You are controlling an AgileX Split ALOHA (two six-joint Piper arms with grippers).
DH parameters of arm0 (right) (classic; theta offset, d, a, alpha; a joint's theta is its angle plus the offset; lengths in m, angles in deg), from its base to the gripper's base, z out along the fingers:
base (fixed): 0 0 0 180
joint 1: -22.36 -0.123 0 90
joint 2: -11.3 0 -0.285 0
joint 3: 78.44 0 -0.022 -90
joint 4: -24.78 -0.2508 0 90
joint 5: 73.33 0 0.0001 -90
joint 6: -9.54 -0.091 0 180
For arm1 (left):
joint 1: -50.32 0.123 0 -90
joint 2: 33.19 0 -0.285 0
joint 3: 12.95 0 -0.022 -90
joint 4: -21.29 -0.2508 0 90
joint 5: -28.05 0 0.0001 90
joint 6: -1.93 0.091 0 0
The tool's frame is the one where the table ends.
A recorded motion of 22 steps. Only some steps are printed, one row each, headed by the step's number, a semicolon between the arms.
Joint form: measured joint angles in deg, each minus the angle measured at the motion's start. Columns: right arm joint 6, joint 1, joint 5, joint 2, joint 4, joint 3; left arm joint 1, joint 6, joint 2, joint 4, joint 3, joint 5.
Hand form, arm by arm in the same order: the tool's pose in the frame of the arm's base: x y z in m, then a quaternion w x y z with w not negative. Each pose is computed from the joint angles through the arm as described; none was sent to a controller.
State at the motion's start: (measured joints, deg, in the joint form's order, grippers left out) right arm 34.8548 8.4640 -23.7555 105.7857 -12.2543 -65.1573; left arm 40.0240 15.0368 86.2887 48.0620 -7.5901 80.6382
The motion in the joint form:
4: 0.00 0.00 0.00 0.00 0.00 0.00; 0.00 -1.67 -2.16 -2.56 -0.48 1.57
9: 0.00 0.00 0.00 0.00 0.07 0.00; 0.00 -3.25 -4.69 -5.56 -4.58 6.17
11: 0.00 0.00 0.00 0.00 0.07 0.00; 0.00 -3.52 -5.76 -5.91 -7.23 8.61
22: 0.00 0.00 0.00 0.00 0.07 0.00; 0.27 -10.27 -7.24 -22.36 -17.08 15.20
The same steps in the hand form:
4: 0.2881 0.1143 0.2808 0.21295 -0.16648 0.92767 0.25760; 0.3526 -0.0948 0.1759 0.03281 0.06900 0.98186 -0.17351
9: 0.2881 0.1142 0.2808 0.21294 -0.16681 0.92776 0.25709; 0.3555 -0.0932 0.2075 0.04802 0.08556 0.98189 -0.16208
11: 0.2881 0.1142 0.2808 0.21294 -0.16681 0.92776 0.25709; 0.3575 -0.0938 0.2255 0.05862 0.09319 0.98029 -0.16402
22: 0.2881 0.1142 0.2808 0.21294 -0.16681 0.92776 0.25709; 0.3700 -0.0720 0.2738 0.09927 0.10057 0.98902 -0.04324

